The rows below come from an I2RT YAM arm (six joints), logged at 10 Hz.
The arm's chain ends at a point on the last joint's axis. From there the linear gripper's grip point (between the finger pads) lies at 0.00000 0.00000 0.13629 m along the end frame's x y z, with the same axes.
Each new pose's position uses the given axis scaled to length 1; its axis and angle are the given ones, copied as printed.
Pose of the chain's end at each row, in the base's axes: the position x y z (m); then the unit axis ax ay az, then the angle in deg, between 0 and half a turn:
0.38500 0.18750 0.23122 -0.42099 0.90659 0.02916 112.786
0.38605 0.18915 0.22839 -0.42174 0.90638 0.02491 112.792
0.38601 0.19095 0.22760 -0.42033 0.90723 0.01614 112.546
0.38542 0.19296 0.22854 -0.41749 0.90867 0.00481 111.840
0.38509 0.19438 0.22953 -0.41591 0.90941 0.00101 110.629
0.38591 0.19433 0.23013 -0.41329 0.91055 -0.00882 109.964
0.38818 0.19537 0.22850 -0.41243 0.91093 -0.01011 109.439
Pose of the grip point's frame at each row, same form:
0.49660 0.24540 0.17860 -0.42099 0.90659 0.02916 112.786
0.49795 0.24641 0.17571 -0.42174 0.90638 0.02491 112.792
0.49893 0.24662 0.17539 -0.42033 0.90723 0.01614 112.546
0.50000 0.24659 0.17784 -0.41749 0.90867 0.00481 111.840
0.50101 0.24760 0.18151 -0.41591 0.90941 0.00101 110.629
0.50322 0.24580 0.18361 -0.41329 0.91055 -0.00882 109.964
0.50601 0.24670 0.18316 -0.41243 0.91093 -0.01011 109.439

